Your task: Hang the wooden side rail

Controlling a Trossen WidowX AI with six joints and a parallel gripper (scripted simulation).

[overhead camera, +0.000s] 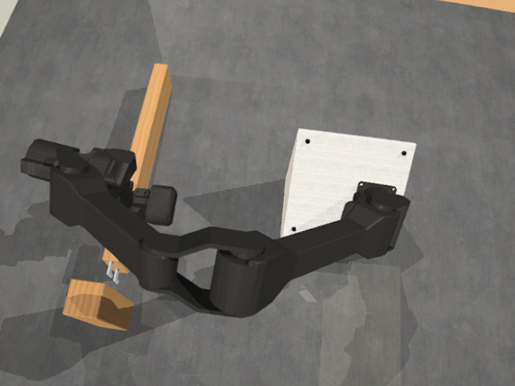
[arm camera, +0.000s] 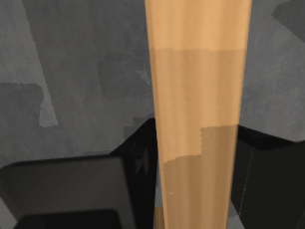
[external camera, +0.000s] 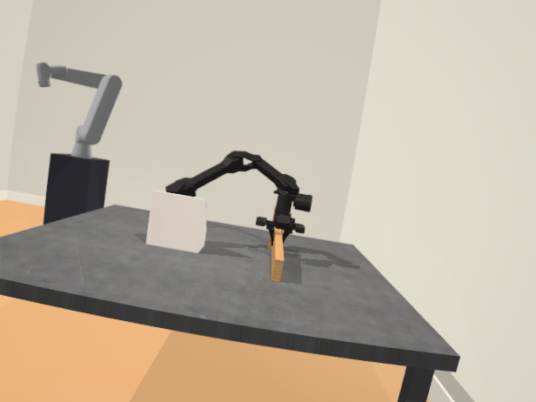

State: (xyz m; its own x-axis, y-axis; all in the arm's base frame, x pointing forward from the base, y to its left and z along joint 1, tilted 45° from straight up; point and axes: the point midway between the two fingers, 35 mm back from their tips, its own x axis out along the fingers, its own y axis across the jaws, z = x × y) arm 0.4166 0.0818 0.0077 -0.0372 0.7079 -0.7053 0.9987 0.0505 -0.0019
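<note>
My gripper tip is now 1 cm past the headboard post, 16 cm to the right of it and 4 cm below it.
</note>
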